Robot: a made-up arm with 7 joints. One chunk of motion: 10 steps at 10 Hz.
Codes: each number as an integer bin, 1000 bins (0 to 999) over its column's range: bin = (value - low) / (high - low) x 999, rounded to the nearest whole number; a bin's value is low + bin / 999 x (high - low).
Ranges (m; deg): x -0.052..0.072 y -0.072..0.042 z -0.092..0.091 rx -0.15..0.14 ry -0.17..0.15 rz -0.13..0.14
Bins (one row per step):
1: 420 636 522 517 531 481
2: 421 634 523 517 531 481
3: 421 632 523 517 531 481
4: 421 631 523 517 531 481
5: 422 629 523 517 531 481
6: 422 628 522 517 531 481
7: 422 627 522 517 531 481
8: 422 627 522 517 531 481
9: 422 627 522 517 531 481
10: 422 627 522 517 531 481
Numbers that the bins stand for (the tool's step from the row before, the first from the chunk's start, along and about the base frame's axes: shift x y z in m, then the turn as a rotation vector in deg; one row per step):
1: 0.00013 0.00058 0.00362 0.000 0.000 0.000
2: 0.00026 0.00035 0.00380 0.000 0.000 0.000
3: 0.00026 0.00012 0.00380 0.000 0.000 0.000
4: 0.00026 0.00001 0.00380 0.000 0.000 0.000
5: 0.00038 -0.00022 0.00380 0.000 0.000 0.000
6: 0.00038 -0.00034 0.00362 0.000 0.000 0.000
7: 0.00038 -0.00045 0.00362 0.000 0.000 0.000
8: 0.00038 -0.00045 0.00362 0.000 0.000 0.000
9: 0.00038 -0.00045 0.00362 0.000 0.000 0.000
10: 0.00038 -0.00045 0.00362 0.000 0.000 0.000

